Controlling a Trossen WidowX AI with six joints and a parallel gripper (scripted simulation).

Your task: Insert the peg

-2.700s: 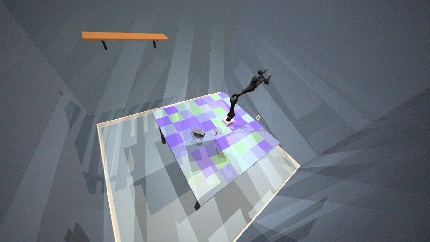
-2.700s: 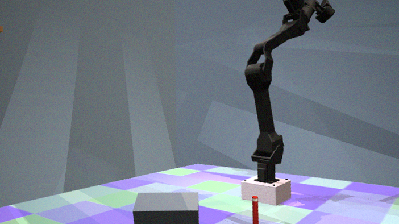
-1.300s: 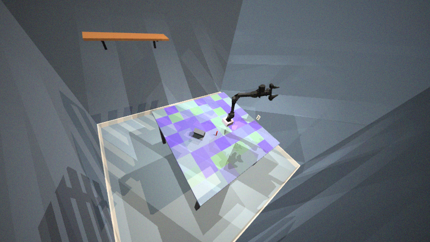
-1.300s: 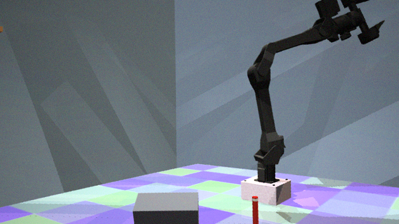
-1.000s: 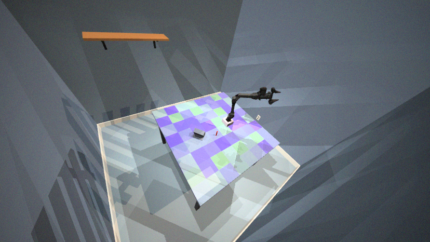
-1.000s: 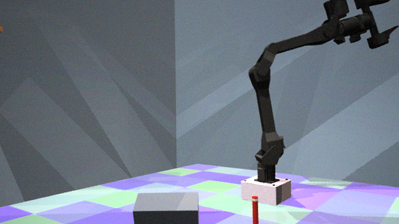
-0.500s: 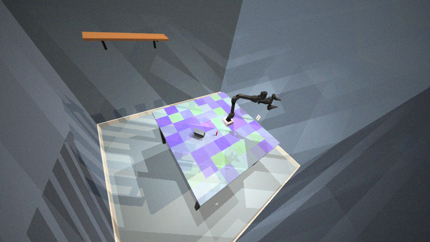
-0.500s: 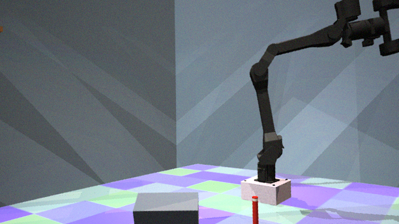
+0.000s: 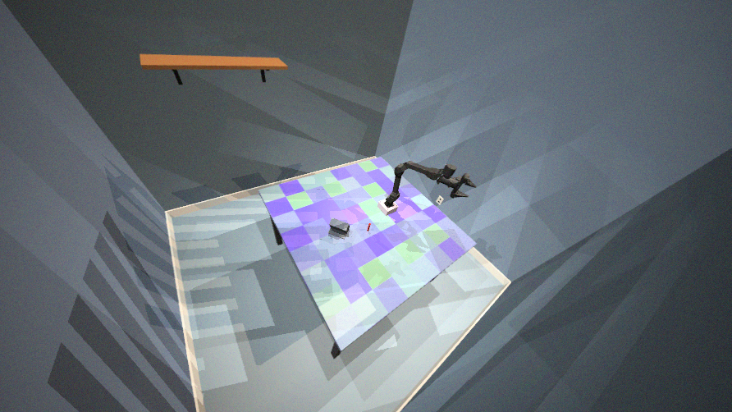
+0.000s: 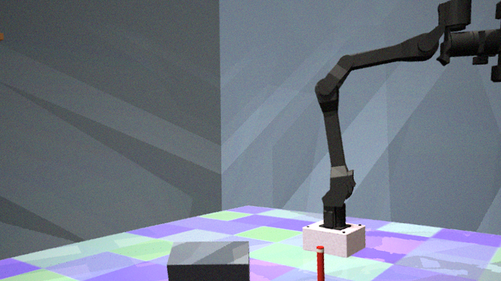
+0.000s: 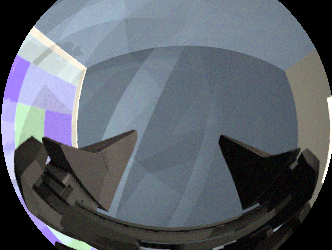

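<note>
The red peg is 48 cm ahead of my gripper tip, 46 cm below it and 31 cm to the right of it. From my gripper tip the other things lie so: grey sloped panel 68 cm ahead, 46 cm below, 40 cm to the right.
</note>
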